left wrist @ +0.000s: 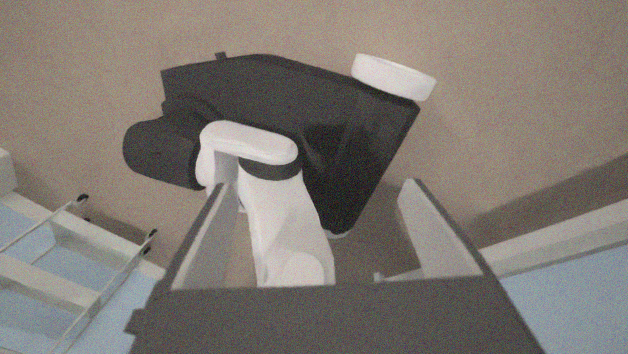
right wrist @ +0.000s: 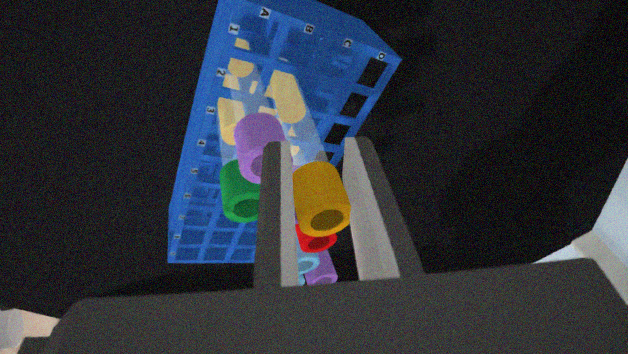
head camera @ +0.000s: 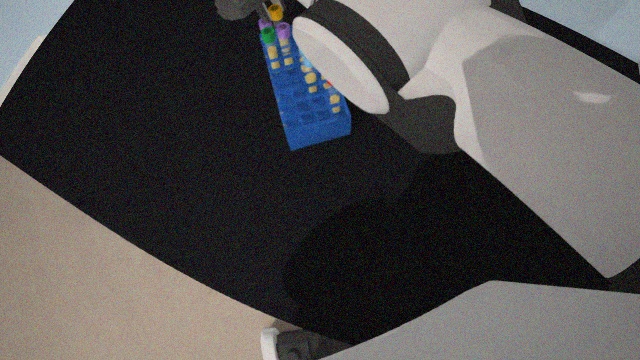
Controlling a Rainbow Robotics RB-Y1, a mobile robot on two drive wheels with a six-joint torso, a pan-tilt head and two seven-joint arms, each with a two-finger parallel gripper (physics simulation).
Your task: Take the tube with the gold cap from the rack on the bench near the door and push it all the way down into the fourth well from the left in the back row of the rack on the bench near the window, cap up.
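Frame: origin at the robot's base, x ahead, y left, z up, level; metres.
Where they show: left gripper, fingertip midpoint: point(left wrist: 320, 191); right gripper, fingertip midpoint: point(right wrist: 317, 159) point(head camera: 273, 13).
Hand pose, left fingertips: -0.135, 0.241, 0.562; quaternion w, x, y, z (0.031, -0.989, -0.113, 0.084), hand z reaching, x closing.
Note:
Things, the pixels of their top centre, and the offset from my left fingertips, as dx, dy, dz. "spot": a spot on its surface instead. Level surfaces: height alone.
- tube with the gold cap, top centre: point(right wrist: 334, 220) point(head camera: 275, 7) +0.719, -0.242, +0.495
- yellow filling at a spot on its surface: point(right wrist: 287, 97) spot: +0.725, -0.237, +0.430
- blue rack at its top centre: point(right wrist: 263, 179) point(head camera: 300, 69) +0.657, -0.259, +0.410
- green-capped tube at its top centre: point(right wrist: 247, 206) point(head camera: 267, 30) +0.696, -0.224, +0.473
- black bench at its surface level: dz +0.353
My right gripper point(right wrist: 317, 159) is shut on the tube with the gold cap point(head camera: 275, 11) point(right wrist: 321, 197), cap toward the wrist camera. The tube's clear body and yellow filling point(right wrist: 287, 97) reach toward the lettered end of the blue rack point(head camera: 320, 131) point(right wrist: 340, 22), around the A and B lines. How deep its lower end sits, and in which well, cannot be told. The gold cap looks nearer to the wrist camera than the neighbouring caps. My left gripper point(left wrist: 320, 191) is open and empty, away from the rack. A second rack does not show.
A green-capped tube point(head camera: 268, 35) point(right wrist: 241, 195) and a purple-capped tube point(head camera: 283, 30) point(right wrist: 259, 145) stand close to the held tube. Red point(right wrist: 317, 242) and light blue point(right wrist: 307, 265) caps show behind. The rack stands on a black bench point(head camera: 150, 100). My right arm hides part of the rack.

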